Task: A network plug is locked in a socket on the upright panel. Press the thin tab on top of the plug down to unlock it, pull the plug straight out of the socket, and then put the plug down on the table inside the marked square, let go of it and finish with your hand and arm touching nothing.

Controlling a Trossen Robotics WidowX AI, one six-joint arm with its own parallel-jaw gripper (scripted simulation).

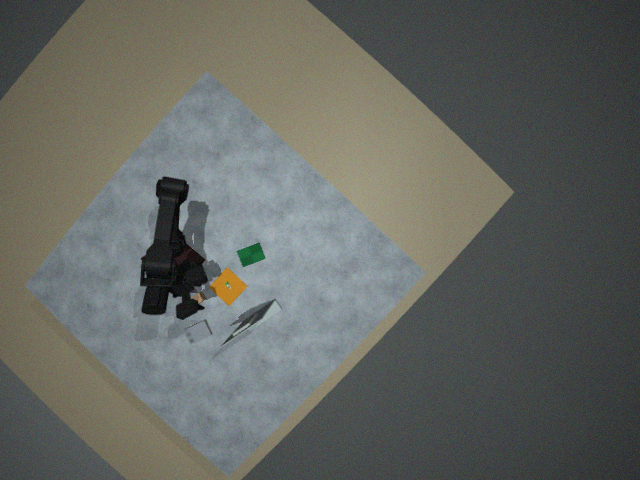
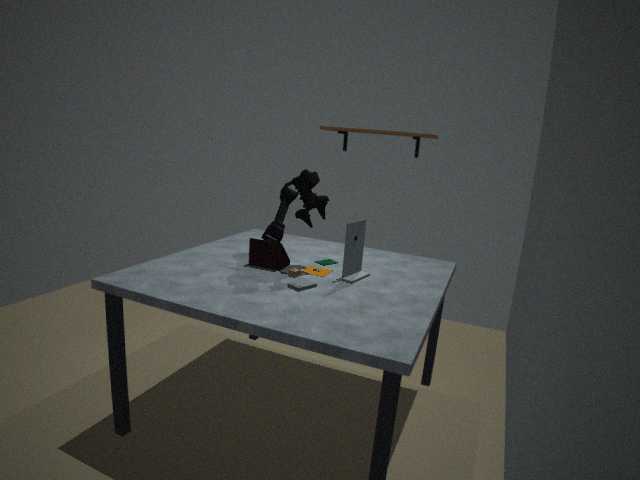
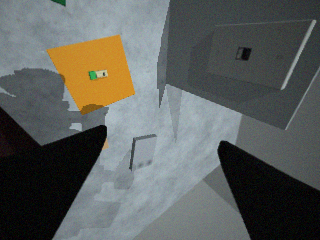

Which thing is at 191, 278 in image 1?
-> My gripper.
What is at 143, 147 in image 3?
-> A flat grey block.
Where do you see an upright grey panel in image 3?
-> At 253, 64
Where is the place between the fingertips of my gripper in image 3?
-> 164, 138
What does my gripper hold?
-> Nothing.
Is my gripper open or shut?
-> Open.
